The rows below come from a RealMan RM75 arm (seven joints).
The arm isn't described. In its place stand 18 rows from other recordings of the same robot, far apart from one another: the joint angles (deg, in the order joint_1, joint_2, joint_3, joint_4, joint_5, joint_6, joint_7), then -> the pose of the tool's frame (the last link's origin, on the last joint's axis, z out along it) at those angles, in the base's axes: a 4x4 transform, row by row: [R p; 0 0 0 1], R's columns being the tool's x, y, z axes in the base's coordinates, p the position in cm.
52.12, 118.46, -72.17, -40.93, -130.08, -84.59, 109.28 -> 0.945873 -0.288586 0.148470 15.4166; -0.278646 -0.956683 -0.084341 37.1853; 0.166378 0.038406 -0.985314 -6.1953; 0 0 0 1
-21.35, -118.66, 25.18, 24.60, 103.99, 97.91, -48.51 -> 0.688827 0.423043 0.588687 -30.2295; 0.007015 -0.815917 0.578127 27.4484; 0.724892 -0.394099 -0.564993 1.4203; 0 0 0 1
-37.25, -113.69, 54.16, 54.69, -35.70, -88.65, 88.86 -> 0.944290 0.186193 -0.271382 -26.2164; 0.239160 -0.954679 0.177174 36.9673; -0.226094 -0.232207 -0.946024 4.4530; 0 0 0 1
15.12, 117.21, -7.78, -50.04, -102.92, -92.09, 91.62 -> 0.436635 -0.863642 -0.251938 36.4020; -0.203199 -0.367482 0.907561 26.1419; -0.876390 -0.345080 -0.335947 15.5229; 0 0 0 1
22.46, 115.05, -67.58, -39.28, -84.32, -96.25, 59.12 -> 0.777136 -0.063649 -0.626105 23.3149; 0.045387 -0.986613 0.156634 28.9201; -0.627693 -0.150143 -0.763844 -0.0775; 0 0 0 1
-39.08, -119.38, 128.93, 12.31, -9.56, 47.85, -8.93 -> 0.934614 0.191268 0.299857 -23.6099; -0.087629 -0.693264 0.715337 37.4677; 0.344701 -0.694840 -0.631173 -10.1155; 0 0 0 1
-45.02, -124.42, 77.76, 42.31, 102.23, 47.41, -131.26 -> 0.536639 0.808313 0.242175 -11.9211; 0.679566 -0.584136 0.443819 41.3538; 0.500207 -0.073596 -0.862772 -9.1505; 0 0 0 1
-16.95, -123.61, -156.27, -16.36, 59.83, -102.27, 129.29 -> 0.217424 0.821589 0.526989 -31.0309; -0.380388 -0.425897 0.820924 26.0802; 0.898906 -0.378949 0.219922 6.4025; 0 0 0 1
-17.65, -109.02, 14.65, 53.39, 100.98, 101.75, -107.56 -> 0.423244 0.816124 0.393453 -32.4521; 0.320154 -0.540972 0.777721 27.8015; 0.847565 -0.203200 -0.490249 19.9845; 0 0 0 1
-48.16, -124.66, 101.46, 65.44, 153.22, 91.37, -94.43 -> 0.611533 -0.443151 -0.655472 -12.8885; -0.571848 -0.820093 0.020934 32.2169; -0.546825 0.362029 -0.754929 -9.4653; 0 0 0 1
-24.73, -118.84, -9.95, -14.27, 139.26, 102.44, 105.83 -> 0.055587 -0.507114 0.860085 -21.5679; -0.638032 0.644552 0.421269 22.6892; -0.768001 -0.572179 -0.287726 -6.7250; 0 0 0 1
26.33, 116.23, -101.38, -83.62, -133.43, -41.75, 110.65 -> 0.971297 0.228149 -0.067311 10.7824; 0.220386 -0.756628 0.615584 37.5081; 0.089515 -0.612749 -0.785191 -3.2966; 0 0 0 1
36.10, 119.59, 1.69, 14.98, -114.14, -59.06, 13.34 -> 0.791145 -0.492389 -0.362826 24.7566; -0.096497 -0.686268 0.720919 32.4421; -0.603969 -0.535340 -0.590451 -11.8289; 0 0 0 1
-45.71, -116.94, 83.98, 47.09, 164.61, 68.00, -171.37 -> 0.449594 0.558209 -0.697329 -24.4396; 0.887142 -0.370068 0.275735 40.6350; -0.104141 -0.742598 -0.661591 -2.1149; 0 0 0 1
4.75, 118.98, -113.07, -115.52, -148.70, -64.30, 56.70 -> 0.195895 0.978896 0.058196 10.2389; 0.849674 -0.199065 0.488289 25.3082; 0.489570 -0.046206 -0.870739 -3.0047; 0 0 0 1
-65.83, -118.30, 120.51, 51.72, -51.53, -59.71, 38.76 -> 0.903668 -0.127282 -0.408880 -5.2250; -0.044630 -0.977600 0.205685 36.1718; -0.425901 -0.167623 -0.889107 -14.4264; 0 0 0 1
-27.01, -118.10, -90.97, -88.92, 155.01, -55.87, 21.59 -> 0.879907 0.429115 -0.204019 -13.9834; 0.430556 -0.538484 0.724332 39.6242; 0.200961 -0.725186 -0.658574 2.6357; 0 0 0 1
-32.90, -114.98, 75.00, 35.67, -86.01, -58.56, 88.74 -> 0.815206 0.552701 0.173094 -24.6742; 0.435976 -0.782347 0.444812 38.0678; 0.381267 -0.287148 -0.878738 -3.7464; 0 0 0 1
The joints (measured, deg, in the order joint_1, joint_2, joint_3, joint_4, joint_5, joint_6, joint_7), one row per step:
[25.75 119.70 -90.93 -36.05 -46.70 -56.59 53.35]
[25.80 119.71 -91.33 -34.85 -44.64 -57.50 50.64]
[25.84 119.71 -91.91 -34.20 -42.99 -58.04 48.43]
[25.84 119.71 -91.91 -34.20 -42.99 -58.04 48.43]
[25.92 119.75 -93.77 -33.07 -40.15 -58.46 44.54]
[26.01 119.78 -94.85 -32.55 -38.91 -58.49 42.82]
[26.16 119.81 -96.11 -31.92 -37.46 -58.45 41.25]
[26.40 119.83 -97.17 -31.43 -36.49 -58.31 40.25]
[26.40 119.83 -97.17 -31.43 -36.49 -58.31 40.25]
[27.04 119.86 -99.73 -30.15 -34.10 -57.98 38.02]
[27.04 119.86 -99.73 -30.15 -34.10 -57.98 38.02]
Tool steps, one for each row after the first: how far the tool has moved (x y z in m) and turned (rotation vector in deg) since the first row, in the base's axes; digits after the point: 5 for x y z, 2 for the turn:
[0.00175 -0.00145 -0.00012 1.13 0.11 0.67]
[0.00192 -0.00243 -0.00041 2.10 0.02 1.45]
[0.00192 -0.00243 -0.00041 2.10 0.02 1.45]
[0.00231 -0.00538 -0.00421 3.31 -0.80 2.79]
[0.00235 -0.00693 -0.00690 3.67 -1.38 3.41]
[0.00252 -0.00850 -0.01002 3.87 -1.85 3.85]
[0.00219 -0.00952 -0.01297 3.80 -2.32 4.21]
[0.00219 -0.00952 -0.01297 3.80 -2.32 4.21]
[0.00190 -0.01185 -0.01986 3.55 -3.41 4.92]
[0.00190 -0.01185 -0.01986 3.55 -3.41 4.92]

